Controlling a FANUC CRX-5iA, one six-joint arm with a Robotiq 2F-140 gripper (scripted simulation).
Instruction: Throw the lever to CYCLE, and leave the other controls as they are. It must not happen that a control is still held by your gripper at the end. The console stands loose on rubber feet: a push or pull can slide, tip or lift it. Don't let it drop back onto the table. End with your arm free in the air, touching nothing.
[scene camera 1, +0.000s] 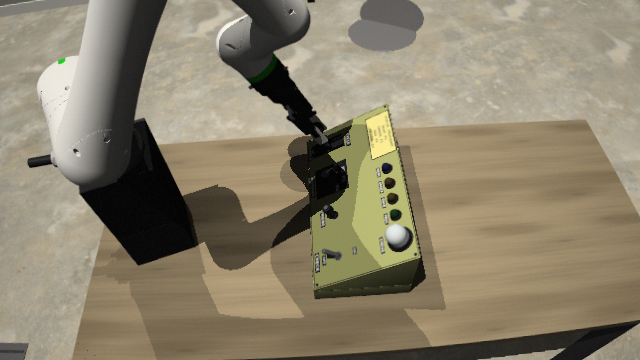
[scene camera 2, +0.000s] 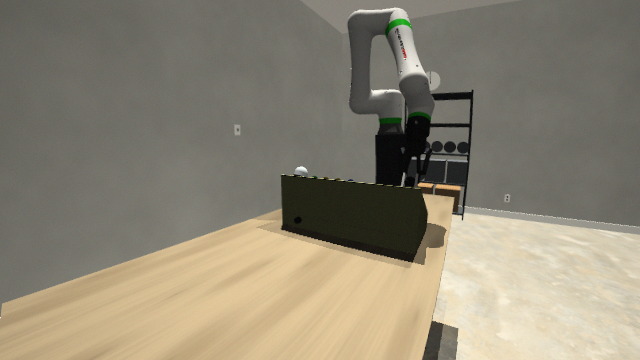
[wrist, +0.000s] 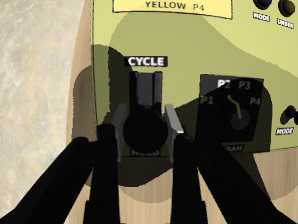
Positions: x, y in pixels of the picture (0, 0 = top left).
Labels:
my gripper: scene camera 1; scene camera 2; wrist 145, 116
olive console: scene camera 1; scene camera 2 392, 217; wrist
same spot on my gripper: (scene camera 1: 305, 124) = (scene camera 2: 398, 160)
same spot on olive console: (wrist: 190, 61) = (scene camera 1: 349, 153)

